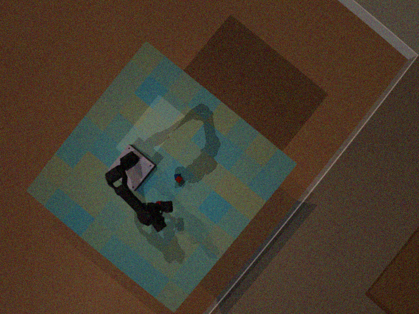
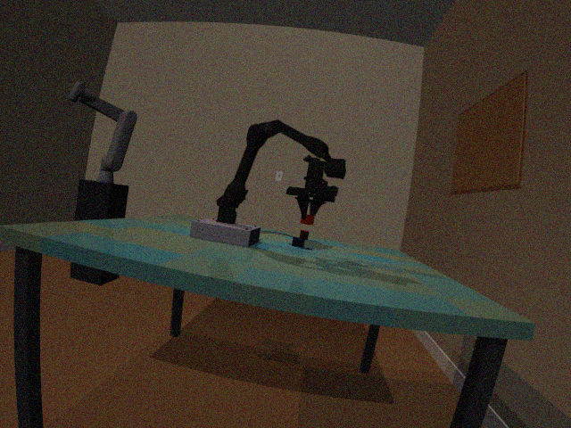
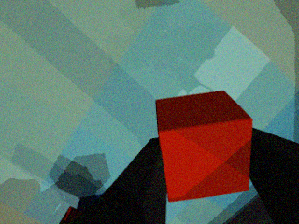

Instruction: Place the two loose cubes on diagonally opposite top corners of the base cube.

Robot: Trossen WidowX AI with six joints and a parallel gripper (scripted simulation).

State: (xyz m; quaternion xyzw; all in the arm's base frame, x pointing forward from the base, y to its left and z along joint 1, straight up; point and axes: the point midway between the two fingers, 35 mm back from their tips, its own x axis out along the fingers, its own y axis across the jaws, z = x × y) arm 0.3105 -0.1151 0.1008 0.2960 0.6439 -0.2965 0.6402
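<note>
Right now my gripper tip is 18 cm to the right of the red cube and 7 cm above it. Also, from my gripper tip: blue cube (18 cm to the left, 11 cm below, 2 cm behind).
</note>
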